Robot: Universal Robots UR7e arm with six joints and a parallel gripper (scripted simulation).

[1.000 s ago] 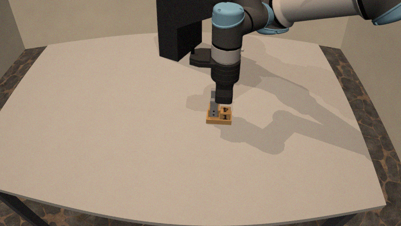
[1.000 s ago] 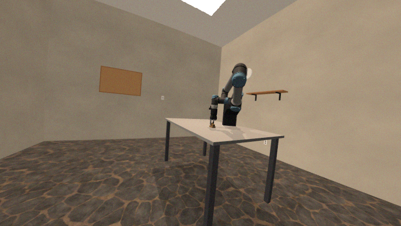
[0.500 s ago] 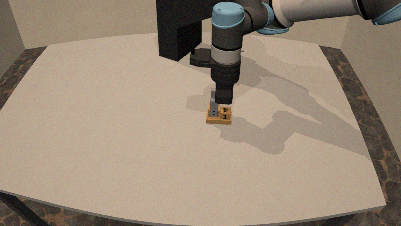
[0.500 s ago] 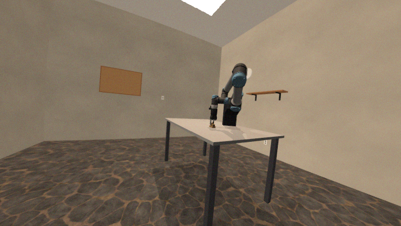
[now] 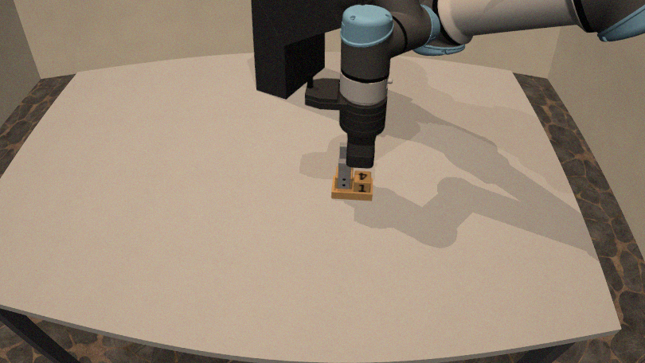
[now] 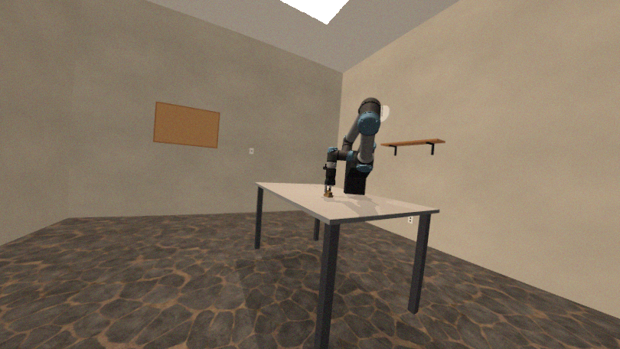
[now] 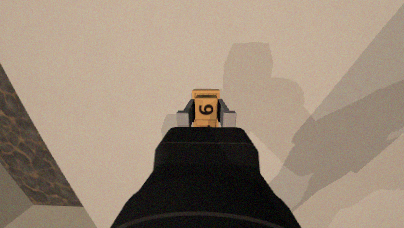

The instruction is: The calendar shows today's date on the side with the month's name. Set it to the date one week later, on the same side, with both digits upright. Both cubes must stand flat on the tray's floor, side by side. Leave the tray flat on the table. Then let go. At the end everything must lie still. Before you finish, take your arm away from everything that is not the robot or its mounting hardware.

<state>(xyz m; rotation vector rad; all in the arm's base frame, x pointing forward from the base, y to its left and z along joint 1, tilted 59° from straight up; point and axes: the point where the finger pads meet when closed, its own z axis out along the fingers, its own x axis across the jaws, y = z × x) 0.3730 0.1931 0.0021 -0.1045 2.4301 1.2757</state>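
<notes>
My gripper is now 40 mm above the orange tray and 20 mm to the right of it. Round my hand: cube (10 mm below).
</notes>
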